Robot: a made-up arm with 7 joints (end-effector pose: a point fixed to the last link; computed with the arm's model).
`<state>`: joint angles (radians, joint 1 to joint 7).
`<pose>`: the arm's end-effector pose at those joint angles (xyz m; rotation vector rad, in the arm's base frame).
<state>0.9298 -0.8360 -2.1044 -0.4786 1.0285 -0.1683 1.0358</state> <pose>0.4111 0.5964 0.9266 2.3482 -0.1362 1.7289</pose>
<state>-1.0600 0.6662 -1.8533 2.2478 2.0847 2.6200 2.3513</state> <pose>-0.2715 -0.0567 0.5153 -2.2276 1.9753 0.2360</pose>
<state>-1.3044 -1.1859 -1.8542 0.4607 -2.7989 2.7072 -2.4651</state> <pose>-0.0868 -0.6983 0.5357 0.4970 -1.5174 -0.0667</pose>
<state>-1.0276 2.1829 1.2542 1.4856 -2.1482 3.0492 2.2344</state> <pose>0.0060 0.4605 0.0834 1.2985 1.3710 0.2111</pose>
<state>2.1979 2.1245 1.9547 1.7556 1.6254 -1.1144 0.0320</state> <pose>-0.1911 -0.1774 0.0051 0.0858 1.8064 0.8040</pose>
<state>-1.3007 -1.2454 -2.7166 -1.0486 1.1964 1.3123 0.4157</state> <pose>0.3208 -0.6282 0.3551 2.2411 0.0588 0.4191</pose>
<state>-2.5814 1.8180 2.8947 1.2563 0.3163 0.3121 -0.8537</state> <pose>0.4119 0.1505 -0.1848 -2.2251 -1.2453 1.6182</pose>
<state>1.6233 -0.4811 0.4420 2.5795 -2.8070 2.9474 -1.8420</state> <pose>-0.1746 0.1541 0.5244 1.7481 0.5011 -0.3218</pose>
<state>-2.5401 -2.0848 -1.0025 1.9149 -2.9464 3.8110 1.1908</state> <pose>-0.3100 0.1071 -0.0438 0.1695 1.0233 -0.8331</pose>
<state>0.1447 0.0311 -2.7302 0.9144 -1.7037 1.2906 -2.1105</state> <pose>-0.1689 -0.3927 1.1581 -1.2583 -0.4246 2.5974</pose>
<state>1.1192 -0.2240 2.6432 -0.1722 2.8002 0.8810 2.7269</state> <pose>0.2061 0.0230 1.2926 -0.5438 0.8669 -0.2111</pose>
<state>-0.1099 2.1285 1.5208 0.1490 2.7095 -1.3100 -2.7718</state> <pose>-0.5784 -0.0057 -0.1878 1.4001 0.0002 1.8120</pose>
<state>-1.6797 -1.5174 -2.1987 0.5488 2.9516 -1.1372 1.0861</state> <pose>-0.3833 -0.7837 0.3918 -0.6021 2.1268 0.3600</pose>
